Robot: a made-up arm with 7 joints.
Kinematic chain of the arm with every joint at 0, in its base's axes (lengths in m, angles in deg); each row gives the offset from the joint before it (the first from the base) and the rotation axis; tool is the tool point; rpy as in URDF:
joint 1: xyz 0 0 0.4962 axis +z
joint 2: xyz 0 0 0 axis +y
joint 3: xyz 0 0 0.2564 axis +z
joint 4: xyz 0.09 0 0 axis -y
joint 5: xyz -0.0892 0 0.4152 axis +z
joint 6: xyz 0 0 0 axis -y
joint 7: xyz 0.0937 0 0 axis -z
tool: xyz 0 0 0 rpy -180 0 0
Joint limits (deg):
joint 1: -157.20..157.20
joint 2: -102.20..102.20
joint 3: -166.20..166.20
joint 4: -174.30..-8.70
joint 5: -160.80..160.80
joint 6: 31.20..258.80
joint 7: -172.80..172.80
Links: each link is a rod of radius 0.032 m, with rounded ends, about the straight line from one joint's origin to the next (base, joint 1, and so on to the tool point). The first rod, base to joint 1, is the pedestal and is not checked.
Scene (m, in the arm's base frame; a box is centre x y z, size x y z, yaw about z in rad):
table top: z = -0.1
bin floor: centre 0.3 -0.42 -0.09 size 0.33 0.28 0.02 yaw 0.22
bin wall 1: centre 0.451 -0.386 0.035 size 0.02 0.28 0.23 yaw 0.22
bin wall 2: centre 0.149 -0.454 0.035 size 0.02 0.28 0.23 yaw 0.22
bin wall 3: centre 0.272 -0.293 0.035 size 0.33 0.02 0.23 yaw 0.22
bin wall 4: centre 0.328 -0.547 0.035 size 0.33 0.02 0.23 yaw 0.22
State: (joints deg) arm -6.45 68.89 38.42 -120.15 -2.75 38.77 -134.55
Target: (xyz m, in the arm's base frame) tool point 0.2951 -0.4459 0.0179
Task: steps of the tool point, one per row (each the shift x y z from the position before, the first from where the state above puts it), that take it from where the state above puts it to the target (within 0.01 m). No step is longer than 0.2 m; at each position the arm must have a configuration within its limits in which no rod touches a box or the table.
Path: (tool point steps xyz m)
1: 0.1168 -0.0893 0.0195
2: 0.0881 -0.1177 0.0418
3: 0.0492 -0.1346 0.0630
4: -0.0187 -0.1407 -0.0128
5: -0.0569 -0.1356 -0.0015
6: -0.0919 -0.1193 0.0115
7: 0.0085 -0.0134 -0.0777
8: 0.0001 -0.0002 -0.0806
9: -0.0085 0.0136 -0.0799

